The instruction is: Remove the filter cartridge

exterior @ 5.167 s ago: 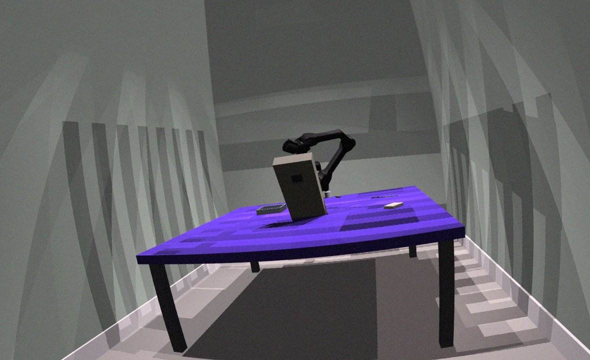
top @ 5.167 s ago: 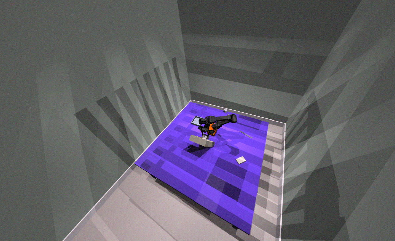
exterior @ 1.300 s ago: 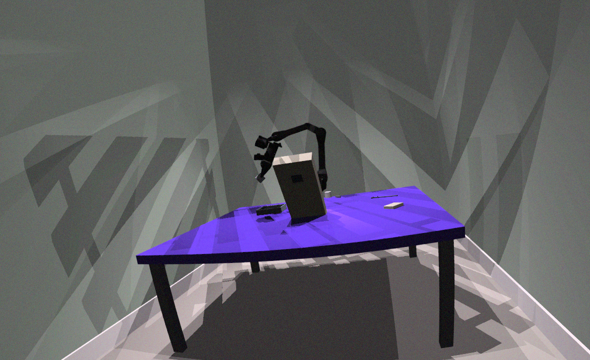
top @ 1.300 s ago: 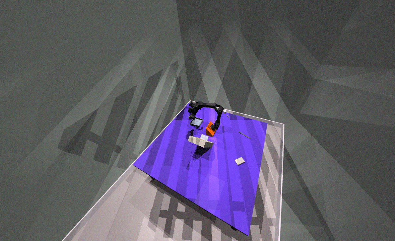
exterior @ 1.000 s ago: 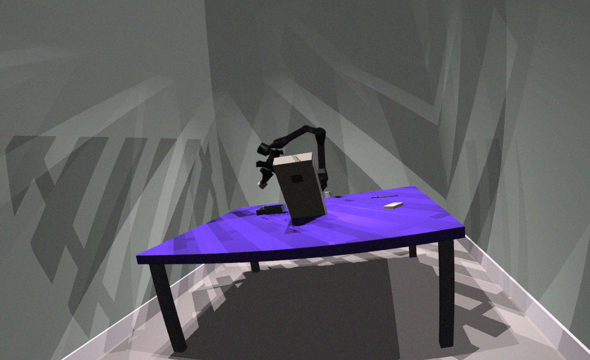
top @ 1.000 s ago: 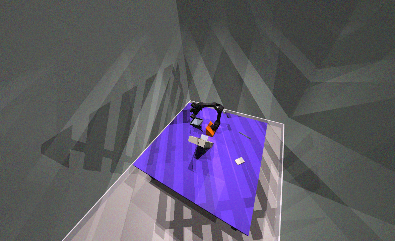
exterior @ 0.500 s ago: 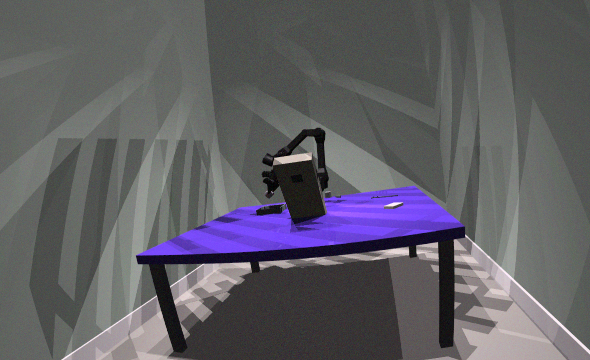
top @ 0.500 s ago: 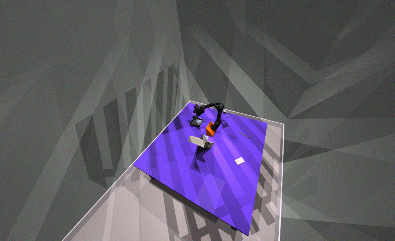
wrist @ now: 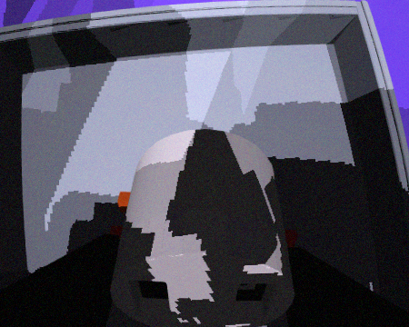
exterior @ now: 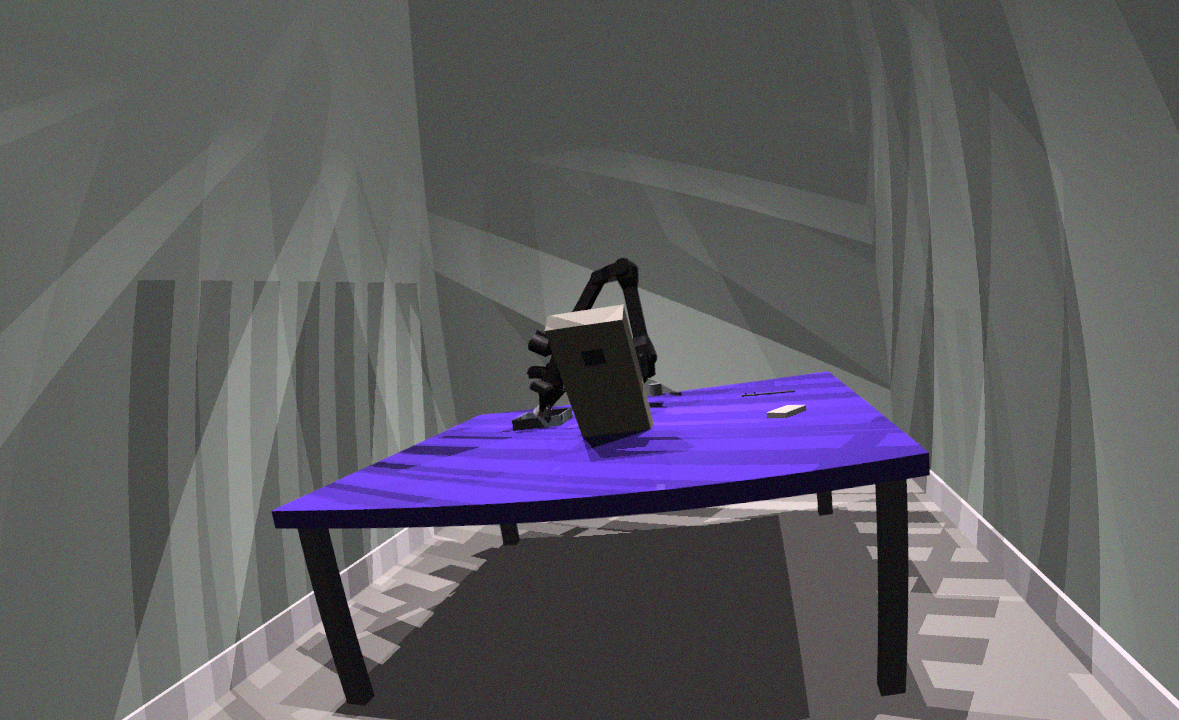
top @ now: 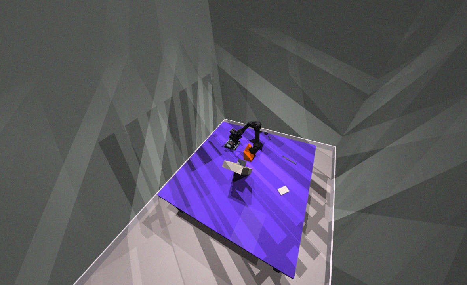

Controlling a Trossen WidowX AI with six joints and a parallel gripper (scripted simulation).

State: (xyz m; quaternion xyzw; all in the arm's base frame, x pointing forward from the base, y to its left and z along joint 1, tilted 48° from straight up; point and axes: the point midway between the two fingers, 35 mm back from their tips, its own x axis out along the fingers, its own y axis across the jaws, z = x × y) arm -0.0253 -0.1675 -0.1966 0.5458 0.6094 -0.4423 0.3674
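Now: the pale grey filter cartridge right at my gripper tip. Also, from my gripper tip: beige service panel: 33 cm ahead, 31 cm to the left, 11 cm above; then white flat block: 74 cm to the left, 26 cm ahead, 4 cm below; then dark shallow tray: 3 cm below, 1 cm to the right.
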